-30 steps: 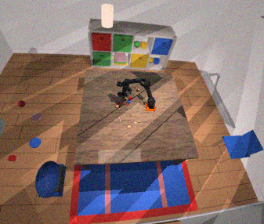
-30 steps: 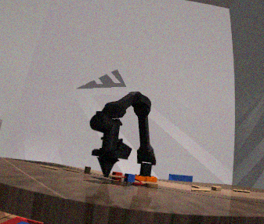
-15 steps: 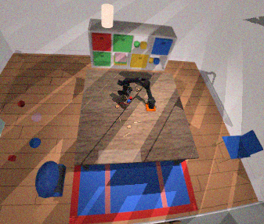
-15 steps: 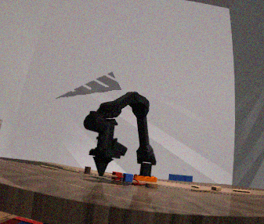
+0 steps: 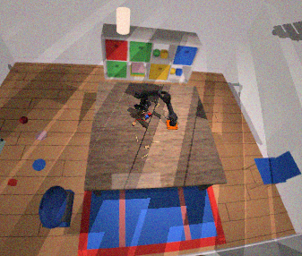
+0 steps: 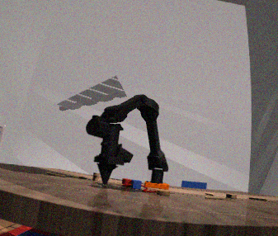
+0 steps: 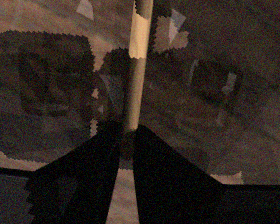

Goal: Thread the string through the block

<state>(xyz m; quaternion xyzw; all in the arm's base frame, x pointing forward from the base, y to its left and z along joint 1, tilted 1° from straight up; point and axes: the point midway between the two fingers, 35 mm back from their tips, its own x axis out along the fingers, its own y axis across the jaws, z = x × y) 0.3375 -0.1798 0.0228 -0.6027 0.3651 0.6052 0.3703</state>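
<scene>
Now: gripper tip 40 mm to the right of the thin pale wooden stick, 20 mm past it and 10 mm below it. Round my gripper tip: tan wooden cylinder 190 mm behind, 80 mm to the right, 10 mm above; then blue block 110 mm to the left, 60 mm behind, 10 mm above; then red block 80 mm behind, 70 mm to the left, 10 mm above.
</scene>
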